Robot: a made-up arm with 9 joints. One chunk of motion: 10 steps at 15 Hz.
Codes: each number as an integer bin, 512 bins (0 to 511) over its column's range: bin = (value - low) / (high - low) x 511, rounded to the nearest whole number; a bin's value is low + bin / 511 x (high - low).
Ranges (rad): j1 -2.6..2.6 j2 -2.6..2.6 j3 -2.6..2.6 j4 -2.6..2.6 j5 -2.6..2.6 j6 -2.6..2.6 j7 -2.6..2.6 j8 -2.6..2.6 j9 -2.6..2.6
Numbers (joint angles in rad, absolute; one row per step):
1: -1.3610 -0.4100 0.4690 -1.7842 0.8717 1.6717 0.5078 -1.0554 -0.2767
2: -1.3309 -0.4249 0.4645 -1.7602 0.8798 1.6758 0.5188 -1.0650 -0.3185
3: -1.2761 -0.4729 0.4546 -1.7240 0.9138 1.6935 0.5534 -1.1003 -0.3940
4: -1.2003 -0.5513 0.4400 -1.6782 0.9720 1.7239 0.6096 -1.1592 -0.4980
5: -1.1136 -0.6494 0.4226 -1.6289 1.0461 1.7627 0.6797 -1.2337 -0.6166
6: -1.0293 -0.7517 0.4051 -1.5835 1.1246 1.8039 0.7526 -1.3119 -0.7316
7: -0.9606 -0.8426 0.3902 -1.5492 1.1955 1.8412 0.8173 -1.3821 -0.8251
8: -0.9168 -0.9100 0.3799 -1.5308 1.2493 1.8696 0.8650 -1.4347 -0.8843
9: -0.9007 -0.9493 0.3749 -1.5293 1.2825 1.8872 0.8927 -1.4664 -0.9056
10: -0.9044 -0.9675 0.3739 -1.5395 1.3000 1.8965 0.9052 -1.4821 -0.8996
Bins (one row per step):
1: 122 215 302 80 341 420 305 152 228
2: 125 214 301 83 342 420 306 151 224
3: 130 209 300 86 345 422 310 147 217
4: 138 201 299 91 351 425 315 142 207
5: 146 192 297 95 358 429 322 134 195
6: 154 182 295 100 366 433 329 127 184
7: 161 173 294 103 373 436 336 120 174
8: 165 166 293 105 378 439 341 115 169
9: 167 162 292 105 382 441 343 111 167
10: 167 160 292 104 383 442 344 110 167

